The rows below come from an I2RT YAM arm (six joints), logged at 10 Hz.
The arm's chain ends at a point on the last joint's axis. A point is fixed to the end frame.
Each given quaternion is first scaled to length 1.
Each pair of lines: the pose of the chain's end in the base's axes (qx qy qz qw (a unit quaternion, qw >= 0); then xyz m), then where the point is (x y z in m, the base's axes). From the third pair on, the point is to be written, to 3 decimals.
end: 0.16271, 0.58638, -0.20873, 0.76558, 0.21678, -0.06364, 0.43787
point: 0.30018 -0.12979 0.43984
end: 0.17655, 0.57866, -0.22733, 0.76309, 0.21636, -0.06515, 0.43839
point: 0.29645 -0.13524 0.44127
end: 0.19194, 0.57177, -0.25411, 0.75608, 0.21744, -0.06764, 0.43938
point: 0.293 -0.143 0.443
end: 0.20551, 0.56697, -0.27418, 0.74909, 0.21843, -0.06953, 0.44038
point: 0.290 -0.148 0.444
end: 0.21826, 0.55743, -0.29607, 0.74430, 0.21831, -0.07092, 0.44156
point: 0.285 -0.153 0.446
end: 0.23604, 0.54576, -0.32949, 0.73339, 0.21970, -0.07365, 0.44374
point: 0.280 -0.161 0.450
